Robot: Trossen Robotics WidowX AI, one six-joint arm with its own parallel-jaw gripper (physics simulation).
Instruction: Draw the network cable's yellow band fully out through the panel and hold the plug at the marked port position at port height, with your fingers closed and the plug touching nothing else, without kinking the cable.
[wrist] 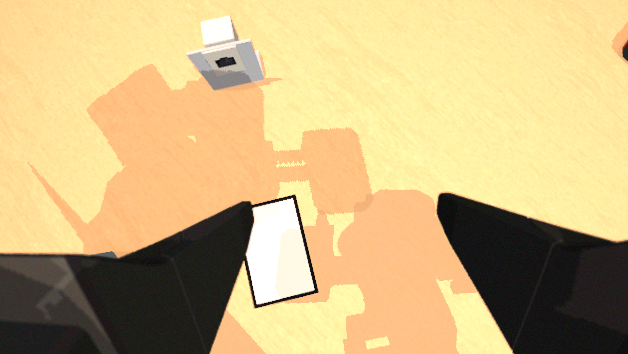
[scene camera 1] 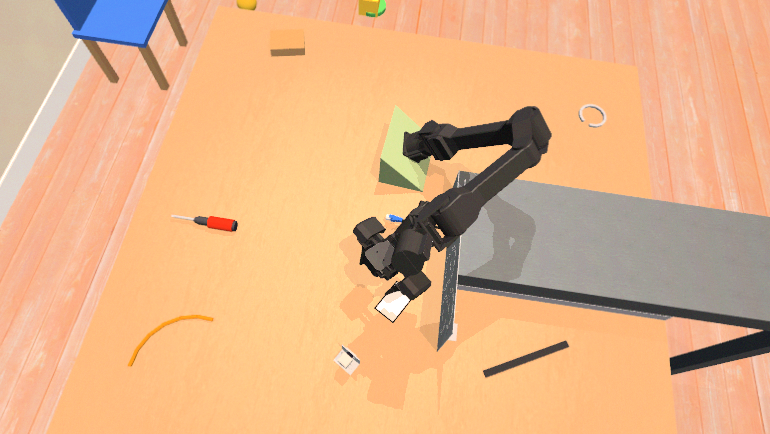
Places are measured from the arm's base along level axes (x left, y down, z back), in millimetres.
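Pixels of known places: gripper, fingertip midpoint: (wrist: 344, 206) (scene camera 1: 373, 279); arm's base, origin of the base link: (scene camera 1: 411, 147).
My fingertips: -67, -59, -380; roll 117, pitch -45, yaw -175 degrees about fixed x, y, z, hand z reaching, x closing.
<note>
For each thing: its top centre in the pictures, then the offset to it from my fingertips, as dx, dy, dz. "*": a spot on its surface instead. Level surfaces: height alone.
- blue plug, middle of its top: (scene camera 1: 394, 216) +37, +80, +188
- upright dark panel, middle of its top: (scene camera 1: 459, 250) +167, -85, +48
- small white port block, middle of its top: (wrist: 215, 31) (scene camera 1: 346, 357) -41, +59, -157
- table, its level: dy +115
- white rectangle with a black outline, surface spot: (wrist: 280, 250) (scene camera 1: 393, 299) * +52, +114, -9
- grey bench, its level: dy +13
- red screwdriver, middle of its top: (scene camera 1: 201, 218) -422, +86, +140
- orange curved strip, middle of its top: (scene camera 1: 171, 341) -427, +108, -148
- dark bar, middle of its top: (scene camera 1: 527, 358) +359, +112, -116
- pale ring, middle of its top: (scene camera 1: 593, 114) +580, +107, +581
- orange box, middle of its top: (scene camera 1: 287, 38) -315, +84, +730
The blue plug (scene camera 1: 395, 218) with a clear tip lies left of the upright dark panel (scene camera 1: 447, 307); the arm hides the cable behind it. The yellow band does not show. A small white port block (scene camera 1: 346, 360) (wrist: 225, 61) with a dark socket stands on the table (scene camera 1: 280, 161). A white rectangle with a black outline (scene camera 1: 392, 307) (wrist: 280, 250) lies between the block and the arm, partly covered by a finger in the wrist view. My gripper (scene camera 1: 375, 277) (wrist: 344, 206) is open and empty, above the table, below the plug in the scene view.
A grey bench (scene camera 1: 593, 231) stands behind the panel. A green wedge (scene camera 1: 396, 145) is under the arm's base side. A red screwdriver (scene camera 1: 221, 223), an orange curved strip (scene camera 1: 167, 324), a dark bar (scene camera 1: 525, 359), a pale ring (scene camera 1: 581, 118) and an orange box (scene camera 1: 287, 42) lie around.
</note>
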